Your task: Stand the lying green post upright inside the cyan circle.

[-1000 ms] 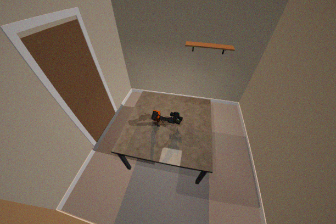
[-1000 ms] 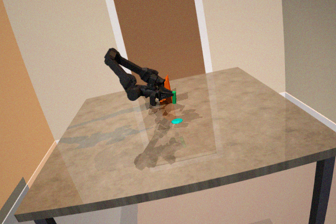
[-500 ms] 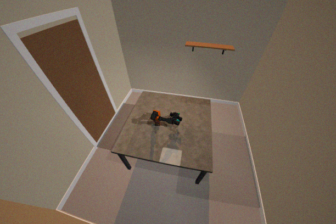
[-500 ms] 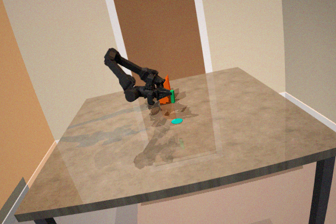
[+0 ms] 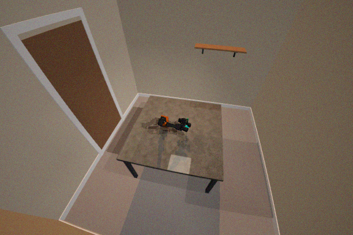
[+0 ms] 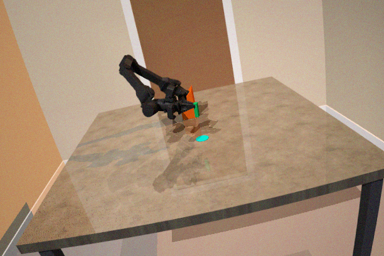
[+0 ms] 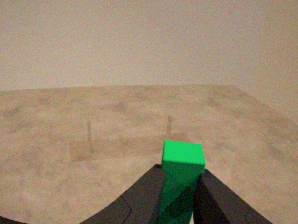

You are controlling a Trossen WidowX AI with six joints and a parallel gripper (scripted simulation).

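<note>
My gripper tip is 160 mm above the cyan circle. From my gripper tip the other things lie so: green post: 20 mm below.
</note>
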